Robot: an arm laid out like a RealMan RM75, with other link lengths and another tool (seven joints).
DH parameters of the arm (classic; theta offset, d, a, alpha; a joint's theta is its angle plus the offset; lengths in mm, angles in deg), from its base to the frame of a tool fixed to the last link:
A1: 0 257.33 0 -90
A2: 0 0 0 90
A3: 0 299.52 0 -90
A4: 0 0 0 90
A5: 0 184.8 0 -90
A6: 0 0 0 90
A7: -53 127.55 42.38 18.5
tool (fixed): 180 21.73 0 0
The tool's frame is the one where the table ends.
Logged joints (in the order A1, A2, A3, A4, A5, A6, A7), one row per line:
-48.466 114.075 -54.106 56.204 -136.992 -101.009 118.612
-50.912 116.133 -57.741 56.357 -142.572 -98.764 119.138
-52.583 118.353 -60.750 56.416 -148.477 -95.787 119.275
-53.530 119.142 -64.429 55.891 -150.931 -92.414 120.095
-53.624 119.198 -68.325 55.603 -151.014 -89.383 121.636
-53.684 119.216 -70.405 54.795 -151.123 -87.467 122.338
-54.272 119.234 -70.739 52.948 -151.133 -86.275 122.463
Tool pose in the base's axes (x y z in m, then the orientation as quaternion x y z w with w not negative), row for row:
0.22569 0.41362 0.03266 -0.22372 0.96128 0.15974 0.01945
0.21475 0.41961 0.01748 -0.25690 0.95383 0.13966 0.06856
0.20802 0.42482 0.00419 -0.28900 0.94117 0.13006 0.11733
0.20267 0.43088 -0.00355 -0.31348 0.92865 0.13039 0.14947
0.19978 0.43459 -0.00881 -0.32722 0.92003 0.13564 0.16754
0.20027 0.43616 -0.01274 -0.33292 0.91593 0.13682 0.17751
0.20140 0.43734 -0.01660 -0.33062 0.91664 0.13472 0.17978
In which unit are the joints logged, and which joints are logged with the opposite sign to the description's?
The joints are logged in degrees. Opposite sign: A1, A4.
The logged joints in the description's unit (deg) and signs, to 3 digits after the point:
48.466 114.075 -54.106 -56.204 -136.992 -101.009 118.612
50.912 116.133 -57.741 -56.357 -142.572 -98.764 119.138
52.583 118.353 -60.750 -56.416 -148.477 -95.787 119.275
53.530 119.142 -64.429 -55.891 -150.931 -92.414 120.095
53.624 119.198 -68.325 -55.603 -151.014 -89.383 121.636
53.684 119.216 -70.405 -54.795 -151.123 -87.467 122.338
54.272 119.234 -70.739 -52.948 -151.133 -86.275 122.463

